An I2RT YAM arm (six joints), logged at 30 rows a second.
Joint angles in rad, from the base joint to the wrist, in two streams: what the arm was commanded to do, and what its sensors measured. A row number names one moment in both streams.
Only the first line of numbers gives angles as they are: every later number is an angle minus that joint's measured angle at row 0.
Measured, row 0:
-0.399, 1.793, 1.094, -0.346, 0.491, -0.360
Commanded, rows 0 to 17:
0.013, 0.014, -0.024, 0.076, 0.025, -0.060
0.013, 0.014, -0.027, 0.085, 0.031, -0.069
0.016, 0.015, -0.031, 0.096, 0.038, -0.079
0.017, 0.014, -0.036, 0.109, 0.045, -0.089
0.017, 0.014, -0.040, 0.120, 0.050, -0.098
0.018, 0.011, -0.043, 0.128, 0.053, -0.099
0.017, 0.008, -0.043, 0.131, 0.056, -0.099
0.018, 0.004, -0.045, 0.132, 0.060, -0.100
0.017, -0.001, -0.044, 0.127, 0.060, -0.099
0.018, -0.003, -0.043, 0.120, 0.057, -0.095
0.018, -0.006, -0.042, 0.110, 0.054, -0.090
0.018, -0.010, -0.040, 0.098, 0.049, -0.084
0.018, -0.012, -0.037, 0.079, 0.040, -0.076
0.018, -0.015, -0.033, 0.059, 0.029, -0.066
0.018, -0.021, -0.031, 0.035, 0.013, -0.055
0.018, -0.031, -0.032, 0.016, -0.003, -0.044
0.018, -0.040, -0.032, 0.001, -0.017, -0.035
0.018, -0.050, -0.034, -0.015, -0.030, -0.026
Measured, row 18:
0.015, -0.006, -0.035, 0.049, 0.009, -0.067
